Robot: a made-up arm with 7 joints. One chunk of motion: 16 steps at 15 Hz.
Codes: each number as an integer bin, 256 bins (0 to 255) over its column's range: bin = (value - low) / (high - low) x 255, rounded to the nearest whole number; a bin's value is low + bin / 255 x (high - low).
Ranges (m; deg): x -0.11..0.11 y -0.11..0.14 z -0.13..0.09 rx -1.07..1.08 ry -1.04..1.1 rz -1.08..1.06
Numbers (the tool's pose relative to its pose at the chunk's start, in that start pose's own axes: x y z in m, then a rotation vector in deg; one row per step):
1: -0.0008 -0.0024 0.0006 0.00 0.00 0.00
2: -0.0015 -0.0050 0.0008 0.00 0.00 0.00
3: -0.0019 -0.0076 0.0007 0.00 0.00 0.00
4: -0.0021 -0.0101 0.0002 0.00 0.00 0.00
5: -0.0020 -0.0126 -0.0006 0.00 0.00 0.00
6: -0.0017 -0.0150 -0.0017 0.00 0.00 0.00
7: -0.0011 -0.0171 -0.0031 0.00 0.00 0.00
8: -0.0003 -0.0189 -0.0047 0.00 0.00 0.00
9: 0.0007 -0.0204 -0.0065 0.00 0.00 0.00
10: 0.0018 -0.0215 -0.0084 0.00 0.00 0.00
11: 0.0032 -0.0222 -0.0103 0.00 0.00 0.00
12: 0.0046 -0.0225 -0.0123 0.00 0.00 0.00
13: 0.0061 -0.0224 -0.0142 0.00 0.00 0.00
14: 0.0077 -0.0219 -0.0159 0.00 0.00 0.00
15: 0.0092 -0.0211 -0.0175 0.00 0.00 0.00
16: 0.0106 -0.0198 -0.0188 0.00 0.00 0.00
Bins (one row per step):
1: 127 110 151 127 124 129
2: 126 107 152 127 124 129
3: 125 104 151 127 124 129
4: 125 102 151 127 124 129
5: 125 99 150 127 124 129
6: 126 97 149 127 124 129
7: 126 95 147 127 124 129
8: 127 93 145 127 124 129
9: 128 91 143 127 124 129
10: 130 90 141 127 124 129
11: 131 90 139 127 124 129
12: 133 89 136 127 124 129
13: 135 89 134 127 124 129
14: 136 90 132 127 124 129
15: 138 91 130 127 124 129
16: 140 92 129 127 124 129

